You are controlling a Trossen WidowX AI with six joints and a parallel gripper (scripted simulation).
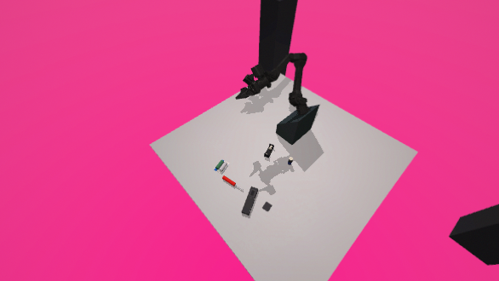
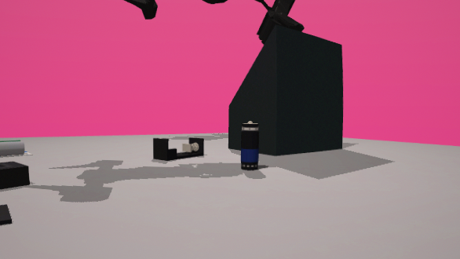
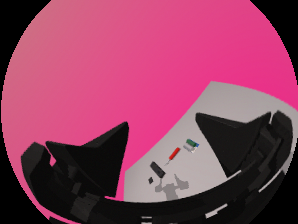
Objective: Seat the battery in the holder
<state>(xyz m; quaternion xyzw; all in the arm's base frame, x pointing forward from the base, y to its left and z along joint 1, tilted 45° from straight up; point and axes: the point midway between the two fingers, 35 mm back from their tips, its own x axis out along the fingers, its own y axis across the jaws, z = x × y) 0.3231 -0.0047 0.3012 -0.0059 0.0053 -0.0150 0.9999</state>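
Now: gripper tip 37 cm above the battery, 36 cm to the right of it and 13 cm past it. Also, from my gripper tip: long dark box 38 cm to the left, 38 cm below, 23 cm ahead; then red screwdriver 39 cm below, 24 cm to the left, 24 cm ahead; then small dark square 47 cm to the left, 39 cm below, 18 cm ahead.
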